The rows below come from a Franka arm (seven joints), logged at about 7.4 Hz.
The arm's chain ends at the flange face. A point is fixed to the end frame.
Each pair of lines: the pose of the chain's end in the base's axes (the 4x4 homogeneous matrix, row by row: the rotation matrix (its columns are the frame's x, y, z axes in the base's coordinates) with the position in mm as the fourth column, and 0 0 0 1 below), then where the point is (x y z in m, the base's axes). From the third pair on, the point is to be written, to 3 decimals.
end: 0.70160 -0.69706 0.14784 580.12; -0.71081 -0.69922 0.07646 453.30; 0.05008 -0.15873 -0.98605 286.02; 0 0 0 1
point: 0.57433 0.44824 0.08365
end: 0.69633 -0.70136 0.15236 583.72; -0.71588 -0.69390 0.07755 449.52; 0.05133 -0.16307 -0.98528 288.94; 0 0 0 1
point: 0.57871 0.44494 0.08654
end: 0.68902 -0.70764 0.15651 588.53; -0.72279 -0.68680 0.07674 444.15; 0.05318 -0.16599 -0.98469 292.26; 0 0 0 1
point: 0.584 0.440 0.090
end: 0.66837 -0.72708 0.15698 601.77; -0.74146 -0.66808 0.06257 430.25; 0.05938 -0.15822 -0.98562 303.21; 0 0 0 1
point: 0.597 0.424 0.101
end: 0.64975 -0.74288 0.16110 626.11; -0.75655 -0.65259 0.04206 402.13; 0.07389 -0.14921 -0.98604 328.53; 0 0 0 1
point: 0.622 0.393 0.126
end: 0.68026 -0.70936 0.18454 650.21; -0.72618 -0.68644 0.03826 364.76; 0.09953 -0.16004 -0.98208 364.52; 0 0 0 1
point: 0.651 0.353 0.162
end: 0.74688 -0.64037 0.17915 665.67; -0.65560 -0.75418 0.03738 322.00; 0.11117 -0.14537 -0.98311 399.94; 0 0 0 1
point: 0.668 0.306 0.198
